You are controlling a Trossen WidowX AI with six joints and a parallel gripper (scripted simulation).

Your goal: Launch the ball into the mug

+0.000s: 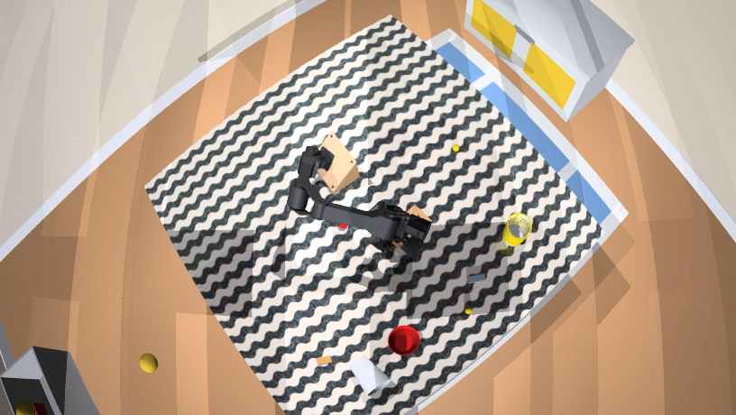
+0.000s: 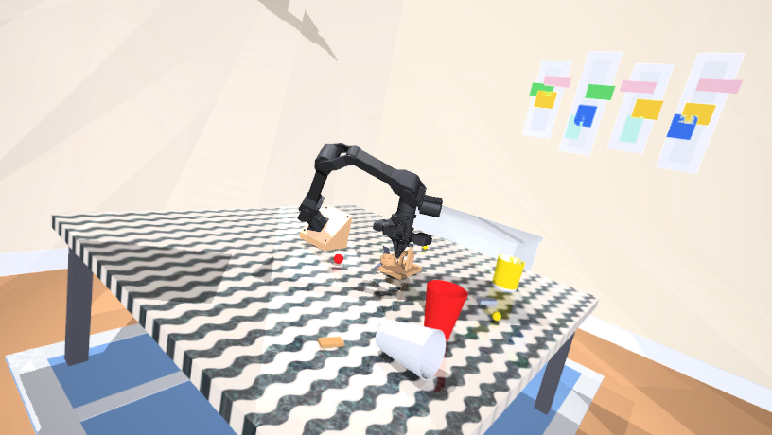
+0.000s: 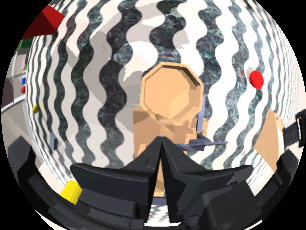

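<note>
My gripper tip is 20 mm past the wooden catapult, 20 mm to the right of it and 10 mm above it. Round my gripper tip: red ball 160 mm behind, 80 mm to the right, 50 mm below; then red cup 260 mm ahead, 230 mm to the right, 30 mm below; then grey block 280 mm ahead, 90 mm to the left, 60 mm below.
</note>
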